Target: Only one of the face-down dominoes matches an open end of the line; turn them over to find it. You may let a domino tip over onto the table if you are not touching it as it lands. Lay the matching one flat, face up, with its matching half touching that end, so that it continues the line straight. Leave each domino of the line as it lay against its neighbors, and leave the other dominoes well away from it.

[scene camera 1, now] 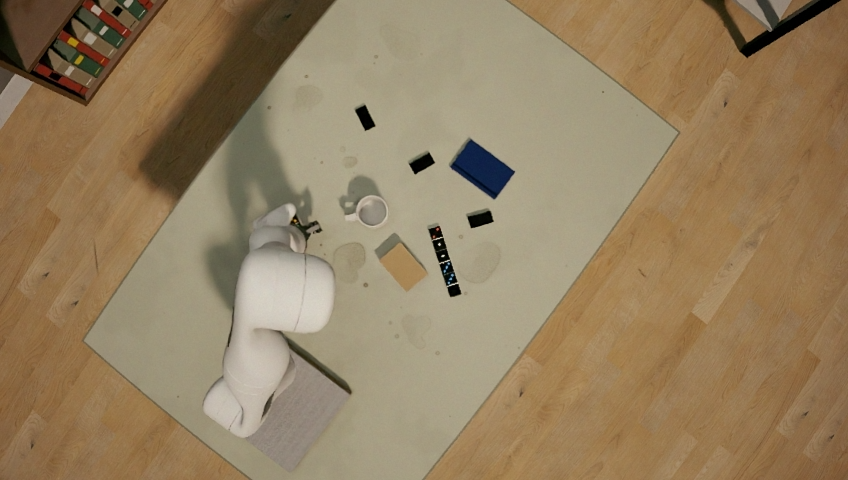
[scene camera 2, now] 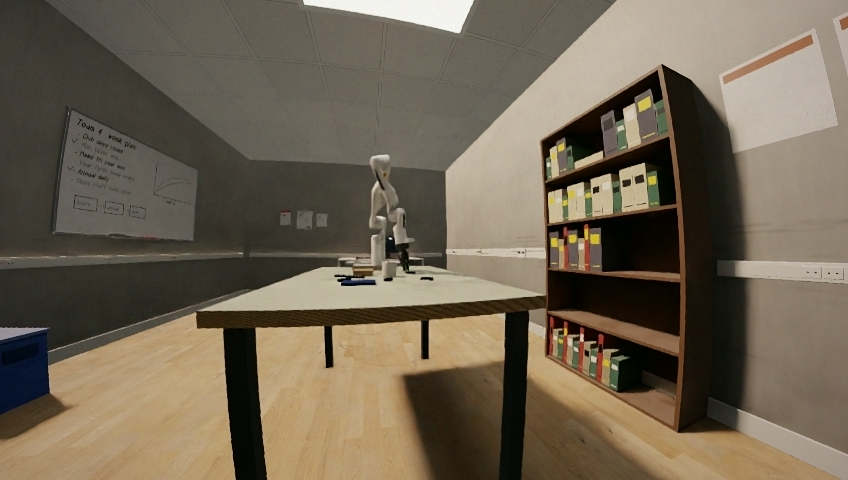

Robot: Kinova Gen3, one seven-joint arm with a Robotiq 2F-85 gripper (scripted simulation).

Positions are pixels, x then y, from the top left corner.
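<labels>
I see a tan block (scene camera 1: 404, 268), and the block is 123 cm from the lens.
</labels>
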